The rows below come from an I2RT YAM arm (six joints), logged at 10 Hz.
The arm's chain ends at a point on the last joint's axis. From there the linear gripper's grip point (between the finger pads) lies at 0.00 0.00 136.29 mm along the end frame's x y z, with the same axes.
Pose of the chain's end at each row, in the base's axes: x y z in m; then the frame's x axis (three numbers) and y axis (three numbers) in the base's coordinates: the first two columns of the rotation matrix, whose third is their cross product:
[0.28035 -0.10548 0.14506 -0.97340 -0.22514 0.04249 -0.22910 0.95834 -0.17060]
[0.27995 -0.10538 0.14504 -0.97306 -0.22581 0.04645 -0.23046 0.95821 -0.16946]
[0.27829 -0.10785 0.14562 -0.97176 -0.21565 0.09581 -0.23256 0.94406 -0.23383]
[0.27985 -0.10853 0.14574 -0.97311 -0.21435 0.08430 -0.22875 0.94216 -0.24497]
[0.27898 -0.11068 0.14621 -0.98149 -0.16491 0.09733 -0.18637 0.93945 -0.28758]
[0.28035 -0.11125 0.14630 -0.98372 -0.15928 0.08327 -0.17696 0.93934 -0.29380]
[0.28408 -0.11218 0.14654 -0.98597 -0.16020 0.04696 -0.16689 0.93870 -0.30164]
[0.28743 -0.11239 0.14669 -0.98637 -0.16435 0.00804 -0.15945 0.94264 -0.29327]
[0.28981 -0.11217 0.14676 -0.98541 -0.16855 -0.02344 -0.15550 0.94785 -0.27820]
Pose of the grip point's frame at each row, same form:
[0.28004 -0.12944 0.01089 -0.97340 -0.22514 0.04249 -0.22910 0.95834 -0.17060]
[0.27910 -0.12931 0.01087 -0.97306 -0.22581 0.04645 -0.23046 0.95821 -0.16946]
[0.27283 -0.14186 0.01375 -0.97176 -0.21565 0.09581 -0.23256 0.94406 -0.23383]
[0.27618 -0.14365 0.01410 -0.97311 -0.21435 0.08430 -0.22875 0.94216 -0.24497]
[0.27298 -0.15162 0.01635 -0.98149 -0.16491 0.09733 -0.18637 0.93945 -0.28758]
[0.27607 -0.15265 0.01652 -0.98372 -0.15928 0.08327 -0.17696 0.93934 -0.29380]
[0.28466 -0.15378 0.01676 -0.98597 -0.16020 0.04696 -0.16689 0.93870 -0.30164]
[0.29297 -0.15199 0.01640 -0.98637 -0.16435 0.00804 -0.15945 0.94264 -0.29327]
[0.29923 -0.14904 0.01589 -0.98541 -0.16855 -0.02344 -0.15550 0.94785 -0.27820]

